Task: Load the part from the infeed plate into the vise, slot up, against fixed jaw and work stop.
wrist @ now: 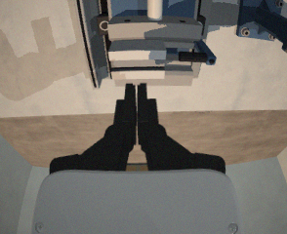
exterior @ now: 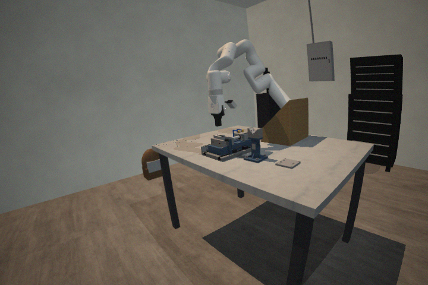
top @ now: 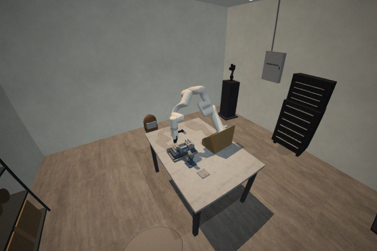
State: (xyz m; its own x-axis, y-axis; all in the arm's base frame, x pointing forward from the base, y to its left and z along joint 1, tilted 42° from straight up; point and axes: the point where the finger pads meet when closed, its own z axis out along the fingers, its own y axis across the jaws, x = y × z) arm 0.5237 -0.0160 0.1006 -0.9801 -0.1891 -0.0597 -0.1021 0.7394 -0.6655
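My hand is 8 cm above the part. The rest, counted from my hand: moving jaw: 4 cm behind, 2 cm to the left, 10 cm below; air cylinder rod: 9 cm behind, 1 cm to the left, 10 cm below; work stop: 1 cm behind, 7 cm to the left, 9 cm below.
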